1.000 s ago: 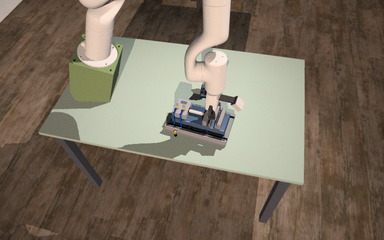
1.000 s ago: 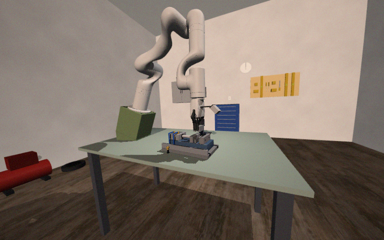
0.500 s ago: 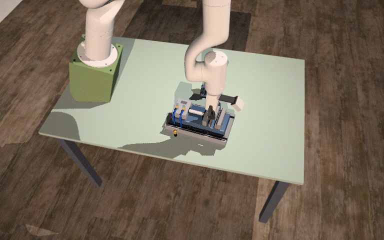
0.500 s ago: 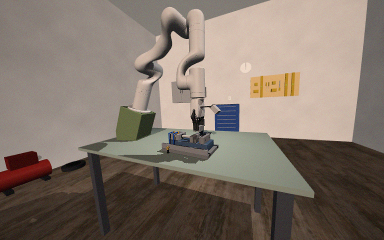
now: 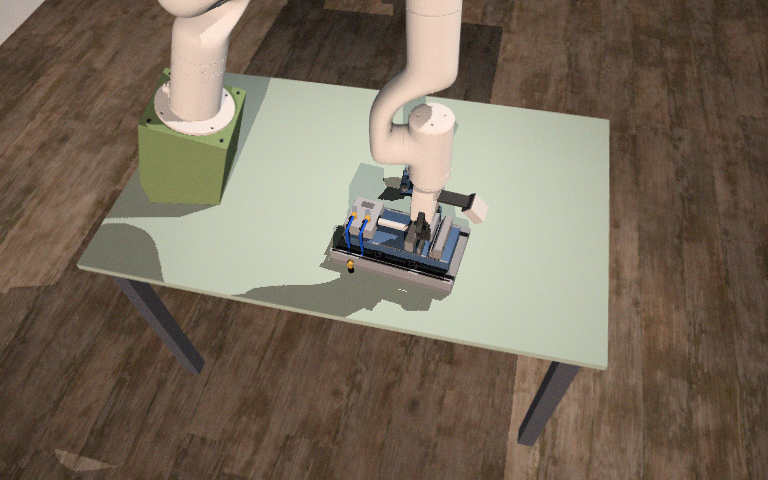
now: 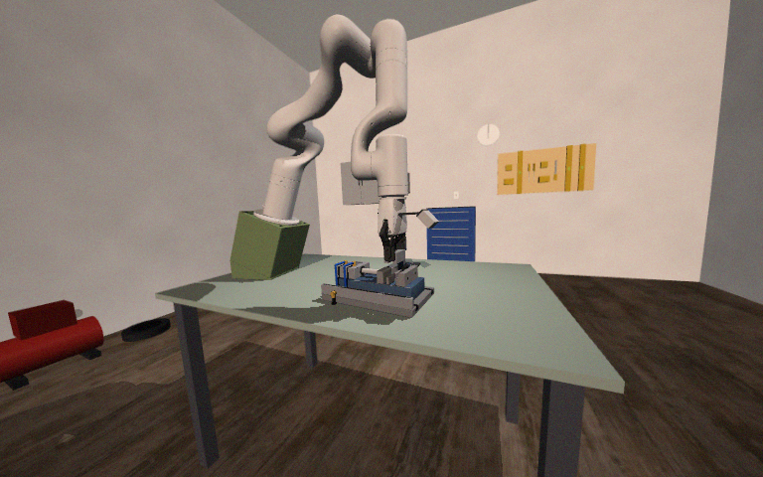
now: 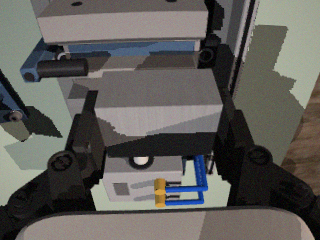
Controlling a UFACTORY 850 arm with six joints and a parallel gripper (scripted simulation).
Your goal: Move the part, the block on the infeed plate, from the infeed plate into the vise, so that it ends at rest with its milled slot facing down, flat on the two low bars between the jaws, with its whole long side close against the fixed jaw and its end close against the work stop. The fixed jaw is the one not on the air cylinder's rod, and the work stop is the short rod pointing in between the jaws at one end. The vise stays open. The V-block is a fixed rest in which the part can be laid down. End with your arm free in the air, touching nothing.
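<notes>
Right now the fixed jaw is 40 mm ahead of my hand, 10 mm to the left of it and 70 mm below it. From my hand the other things lie so: part (20 mm below); then moving jaw (30 mm behind, 30 mm to the left, 70 mm below); then work stop (20 mm ahead, 60 mm to the left, 60 mm below).
</notes>
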